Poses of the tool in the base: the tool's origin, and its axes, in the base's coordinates. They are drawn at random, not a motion.
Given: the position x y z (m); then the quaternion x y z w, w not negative.
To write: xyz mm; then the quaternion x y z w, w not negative. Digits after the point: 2 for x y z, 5 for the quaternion.
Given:
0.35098 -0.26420 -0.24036 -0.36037 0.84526 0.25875 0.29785
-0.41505 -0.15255 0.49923 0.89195 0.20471 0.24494 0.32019
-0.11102 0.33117 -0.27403 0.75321 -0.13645 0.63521 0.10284
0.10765 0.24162 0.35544 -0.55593 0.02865 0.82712 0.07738
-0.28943 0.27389 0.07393 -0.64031 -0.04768 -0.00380 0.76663
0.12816 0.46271 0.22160 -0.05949 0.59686 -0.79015 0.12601
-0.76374 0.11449 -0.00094 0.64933 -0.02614 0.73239 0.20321
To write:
350.98 -264.20 -240.36 -0.36037 0.84526 0.25875 0.29785
-415.05 -152.55 499.23 0.89195 0.20471 0.24494 0.32019
-111.02 331.17 -274.03 0.75321 -0.13645 0.63521 0.10284
107.65 241.62 355.44 -0.55593 0.02865 0.82712 0.07738
-289.43 273.89 73.93 -0.64031 -0.04768 -0.00380 0.76663
128.16 462.71 221.60 -0.05949 0.59686 -0.79015 0.12601
-763.74 114.49 -0.94 0.64933 -0.02614 0.73239 0.20321

